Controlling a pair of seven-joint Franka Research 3 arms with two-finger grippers.
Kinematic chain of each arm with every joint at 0, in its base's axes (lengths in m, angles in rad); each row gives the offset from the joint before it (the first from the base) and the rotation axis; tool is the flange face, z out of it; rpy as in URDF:
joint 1: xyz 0 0 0.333 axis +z
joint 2: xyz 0 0 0 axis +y
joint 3: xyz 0 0 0.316 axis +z
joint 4: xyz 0.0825 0 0 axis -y
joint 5: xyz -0.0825 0 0.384 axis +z
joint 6: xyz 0 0 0 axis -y
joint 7: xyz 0.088 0 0 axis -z
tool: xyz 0 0 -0.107 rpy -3.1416 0 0
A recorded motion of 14 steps. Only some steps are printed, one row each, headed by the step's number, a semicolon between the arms.
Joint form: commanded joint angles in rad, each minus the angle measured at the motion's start. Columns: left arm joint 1, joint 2, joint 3, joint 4, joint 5, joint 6, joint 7; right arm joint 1, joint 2, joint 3, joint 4, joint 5, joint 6, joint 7.
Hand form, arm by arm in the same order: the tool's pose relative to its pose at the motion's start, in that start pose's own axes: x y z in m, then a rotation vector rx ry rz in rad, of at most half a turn. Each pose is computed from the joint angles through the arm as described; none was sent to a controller.
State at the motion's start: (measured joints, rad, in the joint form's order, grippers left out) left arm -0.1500 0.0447 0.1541 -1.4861 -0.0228 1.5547 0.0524; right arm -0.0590 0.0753 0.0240 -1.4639 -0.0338 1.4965 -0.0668
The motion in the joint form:
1: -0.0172 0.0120 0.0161 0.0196 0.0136 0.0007 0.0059; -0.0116 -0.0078 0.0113 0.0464 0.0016 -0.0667 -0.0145
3: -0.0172 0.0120 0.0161 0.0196 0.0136 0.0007 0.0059; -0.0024 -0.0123 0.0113 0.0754 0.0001 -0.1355 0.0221
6: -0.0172 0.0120 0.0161 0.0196 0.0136 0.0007 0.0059; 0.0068 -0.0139 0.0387 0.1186 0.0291 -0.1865 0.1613
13: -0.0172 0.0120 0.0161 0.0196 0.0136 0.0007 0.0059; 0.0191 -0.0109 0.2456 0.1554 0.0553 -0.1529 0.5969
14: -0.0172 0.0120 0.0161 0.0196 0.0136 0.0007 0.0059; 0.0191 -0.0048 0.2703 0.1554 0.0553 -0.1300 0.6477
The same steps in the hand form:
1: 0.0038 -0.0001 -0.0025 0.0168 0.0077 0.0071; -0.0104 0.0003 -0.0199 0.0033 -0.0123 -0.0126
3: 0.0038 -0.0001 -0.0025 0.0168 0.0077 0.0071; -0.0200 -0.0047 -0.0298 0.0030 -0.0475 0.0161
6: 0.0038 -0.0001 -0.0025 0.0168 0.0077 0.0071; -0.0270 -0.0275 -0.0463 0.0272 -0.0536 0.1134
13: 0.0038 -0.0001 -0.0025 0.0168 0.0077 0.0071; -0.0353 -0.1443 -0.0680 0.0622 0.0006 0.3248
14: 0.0038 -0.0001 -0.0025 0.0168 0.0077 0.0071; -0.0334 -0.1573 -0.0675 0.0713 0.0140 0.3515

